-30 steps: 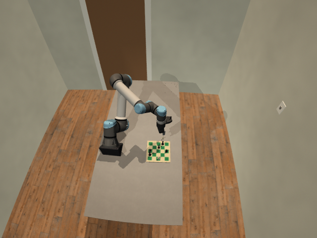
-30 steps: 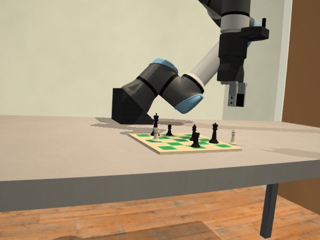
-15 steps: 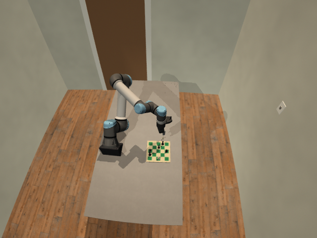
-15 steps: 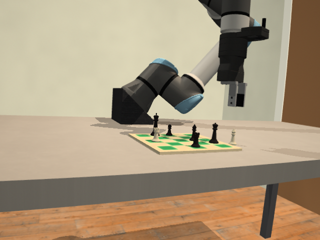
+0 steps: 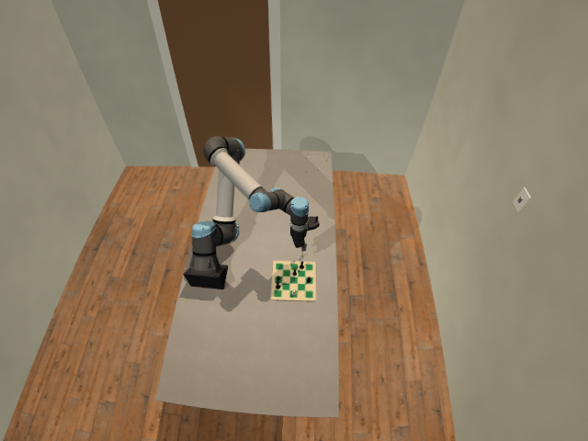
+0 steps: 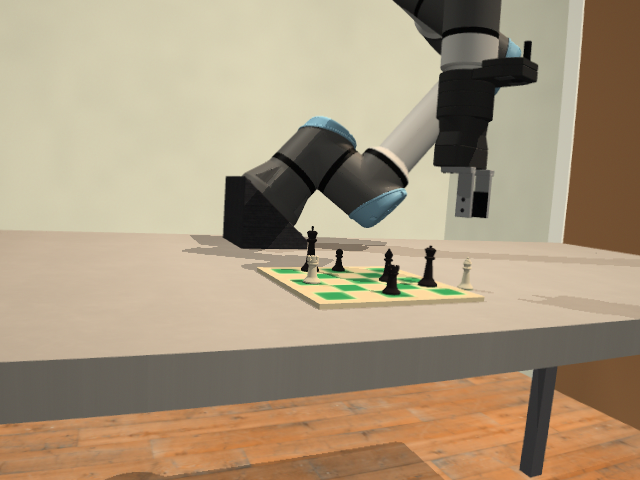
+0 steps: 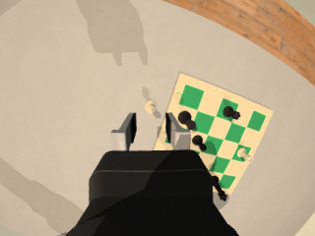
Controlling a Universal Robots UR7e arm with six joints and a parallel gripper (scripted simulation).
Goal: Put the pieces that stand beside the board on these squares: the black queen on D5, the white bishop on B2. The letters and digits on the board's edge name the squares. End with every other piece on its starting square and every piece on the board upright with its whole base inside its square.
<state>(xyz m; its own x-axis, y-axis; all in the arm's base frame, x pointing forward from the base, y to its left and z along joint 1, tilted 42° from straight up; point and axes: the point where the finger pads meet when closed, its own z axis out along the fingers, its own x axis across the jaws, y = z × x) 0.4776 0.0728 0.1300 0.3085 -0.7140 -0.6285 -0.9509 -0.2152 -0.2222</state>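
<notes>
The black king lies 11 cm behind my hand, 18 cm to the right of it and 8 cm below it. Round my hand: chessboard 4 cm behind, 14 cm to the right, 11 cm below; then black queen 6 cm to the right, 8 cm below; then black pawn 12 cm behind, 14 cm to the right, 10 cm below.
</notes>
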